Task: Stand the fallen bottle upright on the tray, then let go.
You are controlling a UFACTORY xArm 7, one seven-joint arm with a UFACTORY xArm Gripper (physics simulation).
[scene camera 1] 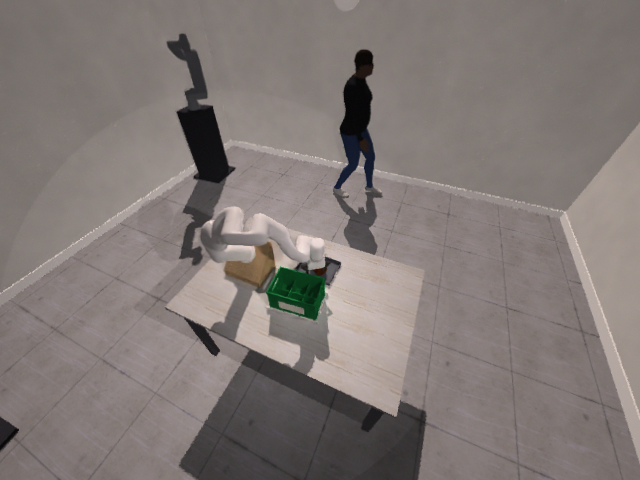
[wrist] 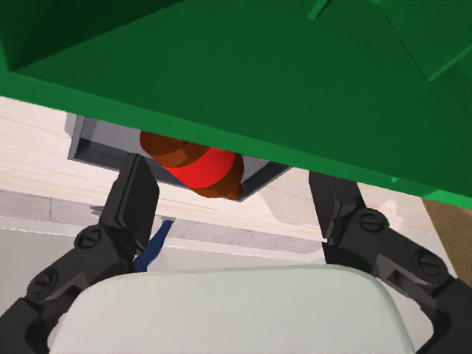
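Where they show: gripper, between the fingertips: (scene camera 1: 315, 271) (wrist: 230, 165); arm's base, origin of its link: (scene camera 1: 246, 252).
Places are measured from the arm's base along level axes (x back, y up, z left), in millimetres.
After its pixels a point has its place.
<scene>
The brown bottle with a red label (scene camera 1: 320, 270) @(x -458, y -89, z 89 mm) (wrist: 202, 167) @(x -431, y -73, z 110 mm) lies on its side in the dark grey tray (scene camera 1: 333, 265) @(x -512, y -144, z 198 mm) (wrist: 100, 153) @(x -526, y -141, z 225 mm). In the wrist view its neck points to the lower right, toward a tray corner, and the green crate's edge hides part of it. My gripper (wrist: 230, 165) @(x -451, y -11, z 14 mm) is open and empty. In the wrist view the bottle shows beyond the gap between its fingers, nearer the left finger. In the scene view the white hand is above the tray beside the crate, and its fingers are mostly hidden.
A green divided crate (scene camera 1: 310, 308) @(x -512, y -10, z -225 mm) (wrist: 200, 75) @(x -490, y 9, z -47 mm) stands close beside the tray and fills the upper wrist view. A brown wooden box-like block (scene camera 1: 250, 268) @(x -53, y -57, z -65 mm) (wrist: 456, 232) @(x -146, y -22, z 53 mm) stands at the left on the pale wooden table (scene camera 1: 374, 320) @(x -848, y -150, z -102 mm). A person (scene camera 1: 356, 111) is on the floor behind the table.
</scene>
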